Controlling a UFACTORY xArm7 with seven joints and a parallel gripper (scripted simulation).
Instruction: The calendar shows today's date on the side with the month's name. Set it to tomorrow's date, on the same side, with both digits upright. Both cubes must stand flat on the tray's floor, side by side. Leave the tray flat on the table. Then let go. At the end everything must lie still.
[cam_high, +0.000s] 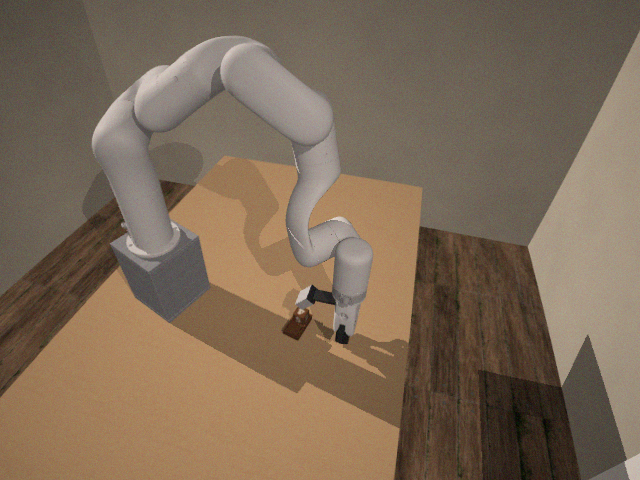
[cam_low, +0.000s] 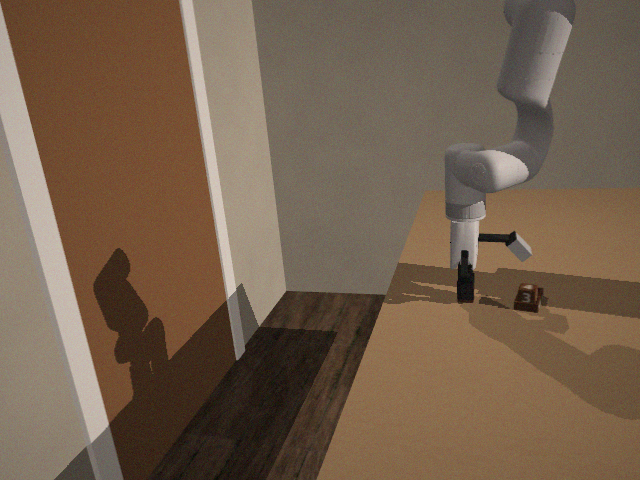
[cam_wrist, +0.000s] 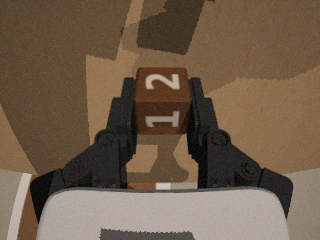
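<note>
Now: hand 10 mm above the digit cube. The rest, counted from my hand: brown calendar tray (120 mm behind, 20 mm below, 10 mm to the right).
</note>
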